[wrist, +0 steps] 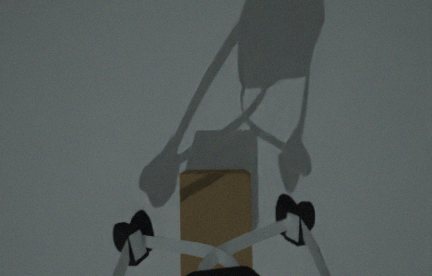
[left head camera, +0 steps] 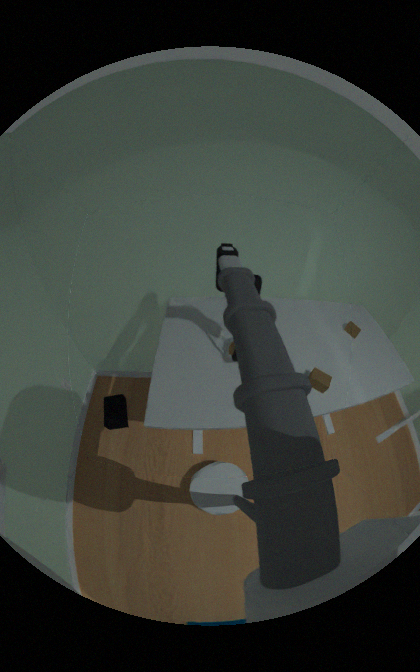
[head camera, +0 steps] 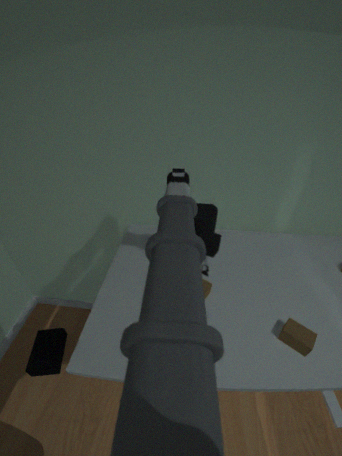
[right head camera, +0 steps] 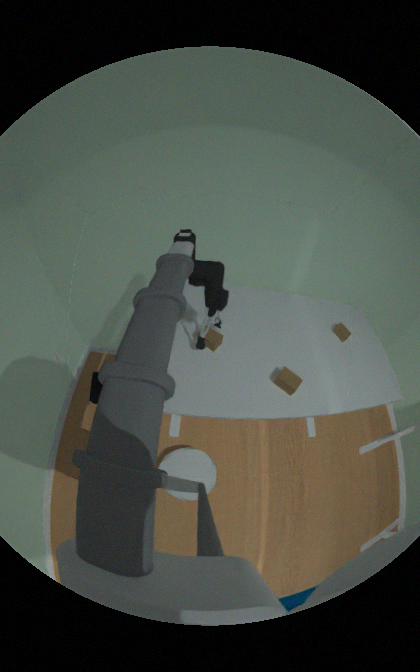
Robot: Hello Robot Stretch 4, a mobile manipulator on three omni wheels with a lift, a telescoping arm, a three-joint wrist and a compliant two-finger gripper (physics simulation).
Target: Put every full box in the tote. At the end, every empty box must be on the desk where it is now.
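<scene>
A brown box (wrist: pixel 215 207) (right head camera: pixel 215 340) (head camera: pixel 207 288) (left head camera: pixel 232 348) is on or just above the pale desk (head camera: pixel 240 360) (left head camera: pixel 190 390) (right head camera: pixel 225 395). My gripper (wrist: pixel 214 218) (right head camera: pixel 209 333) is open around it, with a gap between the box and each fingertip in the wrist view. The arm hides part of this box in the head view and left head view. A second brown box (head camera: pixel 297 336) (left head camera: pixel 320 380) (right head camera: pixel 288 381) lies nearer the desk's front edge. A third brown box (left head camera: pixel 352 329) (right head camera: pixel 342 332) is at the far right. Whether each is full or empty does not show. No tote can be made out for certain.
A black block-like object (head camera: pixel 47 351) (left head camera: pixel 115 411) (right head camera: pixel 96 387) is on the floor left of the desk. A round white stool or disc (left head camera: pixel 219 488) (right head camera: pixel 187 473) stands before the desk. A blue edge (left head camera: pixel 216 622) (right head camera: pixel 297 598) shows at the bottom. A green wall is behind the desk.
</scene>
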